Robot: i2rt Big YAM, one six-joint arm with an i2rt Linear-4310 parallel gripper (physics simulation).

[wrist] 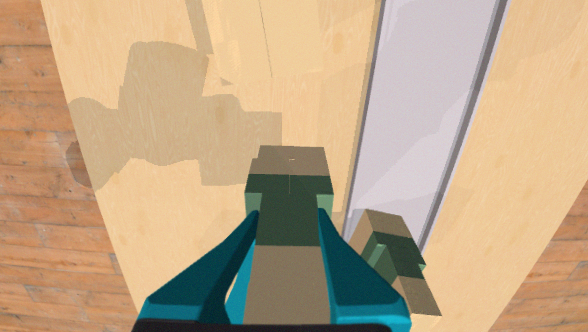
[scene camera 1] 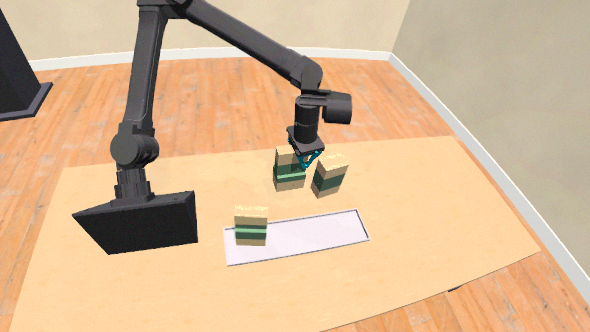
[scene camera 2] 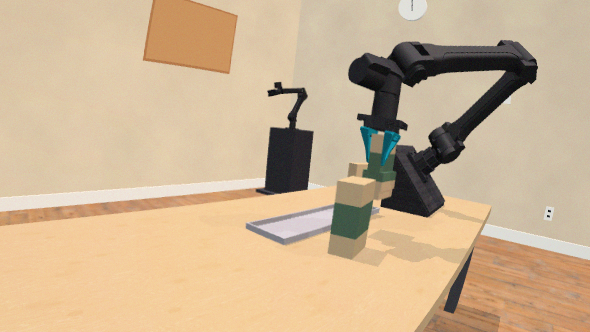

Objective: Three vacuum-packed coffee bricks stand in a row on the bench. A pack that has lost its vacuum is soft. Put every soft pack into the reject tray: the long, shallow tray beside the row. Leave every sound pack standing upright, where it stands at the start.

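Places are measured from the arm's base along level axes (x left, y back, z up), in metres.
Pixels of known places: gripper, fingertip midpoint: (wrist: pixel 288 217) (scene camera 1: pixel 302 164) (scene camera 2: pixel 375 164); arm's base at its link origin: (scene camera 1: pixel 134 202) (scene camera 2: pixel 417 167).
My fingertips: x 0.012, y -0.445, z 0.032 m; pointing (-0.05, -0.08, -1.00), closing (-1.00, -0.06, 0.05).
Ahead of a thing's pixels: the offset from my fingertips to its top centre. Level surfaces: height alone.
My gripper (scene camera 1: pixel 306 167) (scene camera 2: pixel 376 163) (wrist: pixel 288 217) is shut on the upper part of the middle coffee pack @(dx +0.001, dy +0.035, dz +0.065 m) (scene camera 1: pixel 289 183) (scene camera 2: pixel 381 175) (wrist: pixel 288 280), beige with a green band, and holds it upright above the bench. Its green band has a lighter, protruding strip and looks stepped. The left pack @(dx -0.104, dy +0.164, dz -0.020 m) (scene camera 1: pixel 251 225) (scene camera 2: pixel 356 170) (wrist: pixel 400 250), with a similar strip, stands upright in the left end of the shallow reject tray @(dx -0.130, dy +0.032, dz -0.150 m) (scene camera 1: pixel 310 235) (scene camera 2: pixel 270 236) (wrist: pixel 420 100). The right pack @(dx +0.012, dy -0.107, dz -0.023 m) (scene camera 1: pixel 330 175) (scene camera 2: pixel 352 220) stands upright on the bench behind the tray, with smooth sides; it does not show in the wrist view.
The wooden bench @(dz -0.164 m) (scene camera 1: pixel 425 215) (scene camera 2: pixel 150 280) carries the black arm base (scene camera 1: pixel 145 225) (scene camera 2: pixel 412 192) left of the tray. The right pack stands close beside the held pack in scene camera 1. A second small arm on a black pedestal (scene camera 2: pixel 289 160) stands far behind.
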